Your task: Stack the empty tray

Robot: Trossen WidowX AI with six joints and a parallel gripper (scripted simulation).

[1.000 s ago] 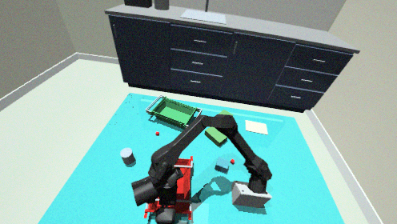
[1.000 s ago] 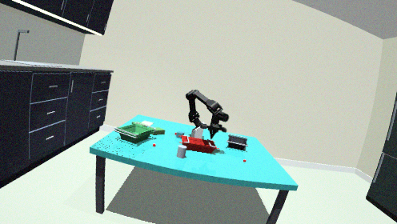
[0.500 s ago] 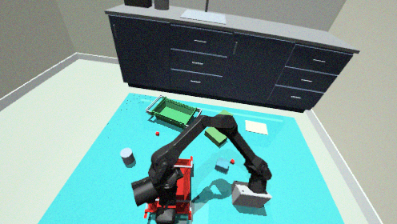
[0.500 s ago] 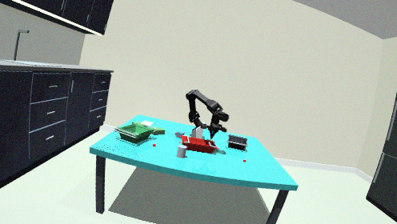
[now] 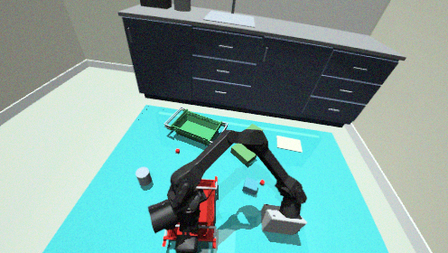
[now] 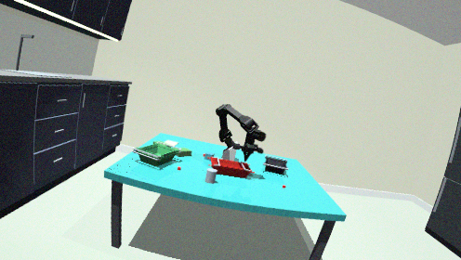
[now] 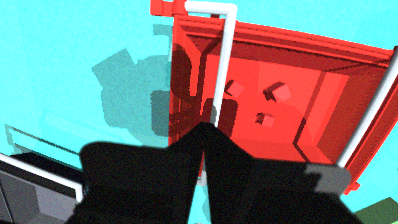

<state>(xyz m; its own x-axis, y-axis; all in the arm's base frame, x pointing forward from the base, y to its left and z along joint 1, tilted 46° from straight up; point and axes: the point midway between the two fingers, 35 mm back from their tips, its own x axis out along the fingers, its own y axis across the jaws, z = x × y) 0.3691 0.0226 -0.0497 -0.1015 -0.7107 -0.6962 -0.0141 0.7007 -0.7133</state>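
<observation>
The black tray is 28 cm to the left of my gripper tip, 26 cm behind it and 4 cm below it. Also, from my gripper tip: light blue block 25 cm behind, 21 cm to the right, 7 cm below; white flat plate 53 cm behind, 52 cm to the right, 9 cm below.
</observation>
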